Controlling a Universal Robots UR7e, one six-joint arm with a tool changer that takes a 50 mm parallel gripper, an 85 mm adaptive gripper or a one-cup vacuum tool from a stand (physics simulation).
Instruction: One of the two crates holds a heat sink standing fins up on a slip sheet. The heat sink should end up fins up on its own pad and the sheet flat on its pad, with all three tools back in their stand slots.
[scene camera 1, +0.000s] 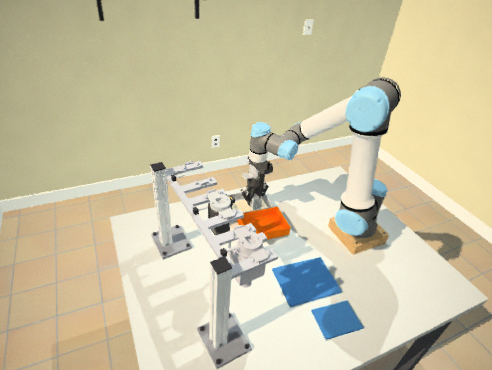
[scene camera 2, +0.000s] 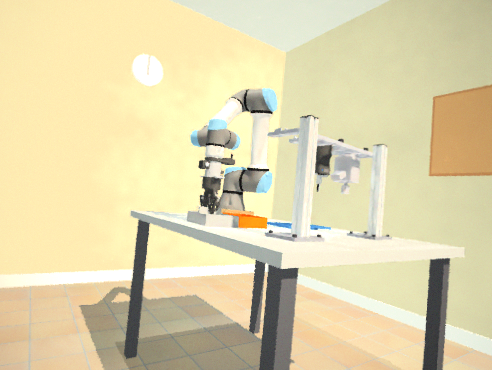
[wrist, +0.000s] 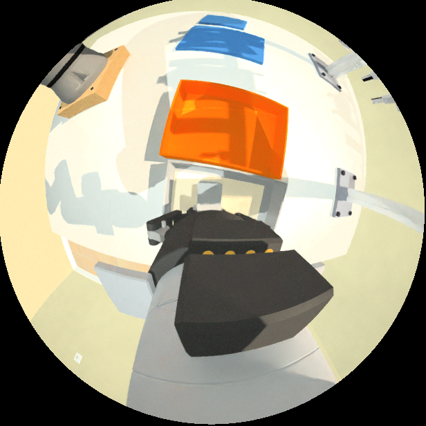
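Where they show: hand, tool point: (scene camera 2: 212, 173); arm's base, link origin: (scene camera 2: 230, 209).
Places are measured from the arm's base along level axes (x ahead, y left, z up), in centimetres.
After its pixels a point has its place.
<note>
The black adaptive gripper (scene camera 1: 257, 196) (scene camera 2: 210, 206) (wrist: 210, 206) points down into the grey crate (scene camera 2: 200, 218) @[z -2.9, x 41.1, y -38.0 cm] (wrist: 278, 200). It looks shut on the grey heat sink (scene camera 1: 257, 204) @[z -0.2, x 35.0, y -26.7 cm] (wrist: 209, 192), which sits centred between the fingers, low in the crate and upright. The fingertips are mostly hidden in the wrist view, and the gap under the heat sink cannot be seen. A pale rectangle (wrist: 239, 203) beside it on the crate floor looks like the slip sheet. The larger blue pad (scene camera 1: 307, 281) @[z -4.2, x 33.8, y 14.6 cm] (wrist: 222, 45) and the smaller blue pad (scene camera 1: 337, 320) @[z -4.2, x 32.8, y 31.7 cm] (wrist: 222, 21) lie flat.
An orange crate (scene camera 1: 280, 232) @[z -2.7, x 32.1, y -9.8 cm] (scene camera 2: 252, 222) @[z -3.1, x 45.8, y -17.6 cm] (wrist: 284, 150) stands against the grey crate, towards the pads. The tool stand (scene camera 1: 220, 305) @[z 18.6, x 72.6, y 25.7 cm] (scene camera 2: 301, 190) @[z 9.6, x 78.2, y -24.2 cm] rises beside them. Its slots hold a dark tool (scene camera 1: 216, 220) @[z 29.0, x 66.5, y 5.4 cm] (scene camera 2: 324, 160) and a light grey tool (scene camera 1: 248, 245) @[z 30.6, x 62.5, y 18.8 cm] (scene camera 2: 346, 170) @[z 21.2, x 63.4, y 14.4 cm].
</note>
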